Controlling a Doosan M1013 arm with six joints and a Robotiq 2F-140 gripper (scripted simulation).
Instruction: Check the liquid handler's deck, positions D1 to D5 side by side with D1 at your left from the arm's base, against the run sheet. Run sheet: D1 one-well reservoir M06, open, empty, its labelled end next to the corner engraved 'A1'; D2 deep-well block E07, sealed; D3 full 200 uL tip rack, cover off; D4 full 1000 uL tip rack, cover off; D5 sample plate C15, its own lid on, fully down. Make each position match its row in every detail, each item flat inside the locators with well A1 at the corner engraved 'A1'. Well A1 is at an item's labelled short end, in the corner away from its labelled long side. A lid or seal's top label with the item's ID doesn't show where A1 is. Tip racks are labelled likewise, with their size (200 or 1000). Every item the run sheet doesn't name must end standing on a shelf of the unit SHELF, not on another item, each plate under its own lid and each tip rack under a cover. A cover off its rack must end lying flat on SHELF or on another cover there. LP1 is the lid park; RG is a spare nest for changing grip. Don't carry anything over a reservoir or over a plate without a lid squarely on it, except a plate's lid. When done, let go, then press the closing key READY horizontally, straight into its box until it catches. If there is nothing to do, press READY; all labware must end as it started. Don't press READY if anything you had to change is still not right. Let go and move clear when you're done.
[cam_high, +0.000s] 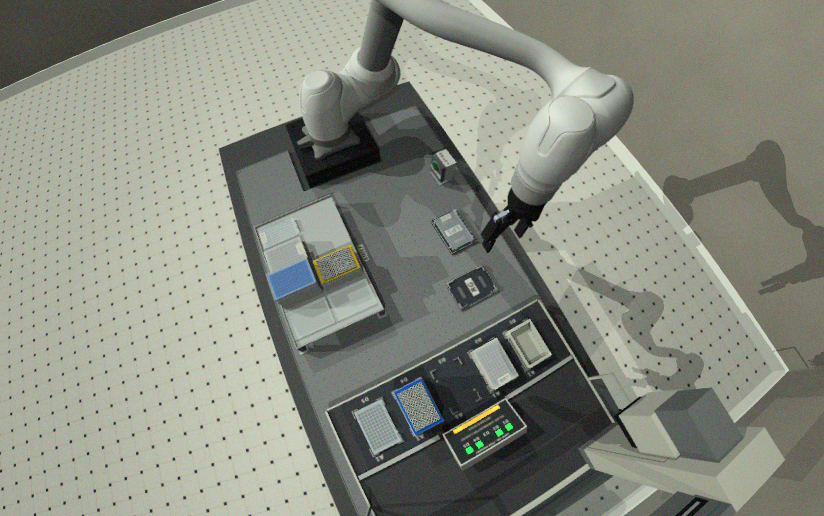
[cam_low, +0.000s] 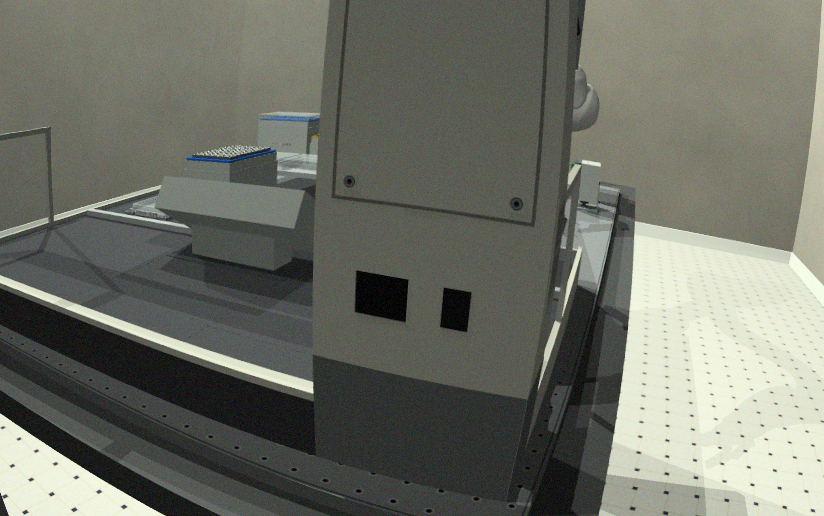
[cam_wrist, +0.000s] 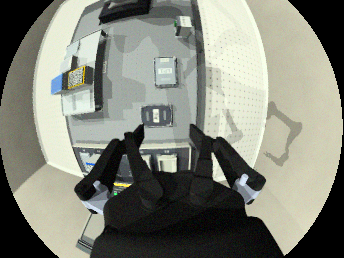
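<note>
The flat lid is 300 mm below my hand, 190 mm behind it and 10 mm to the left of it. From my hand the other things lie so: one-well reservoir 260 mm ahead, 250 mm below; sealed deep-well block 260 mm ahead, 240 mm below, 130 mm to the right; spare nest 310 mm below, 40 mm to the right, 10 mm ahead.
</note>
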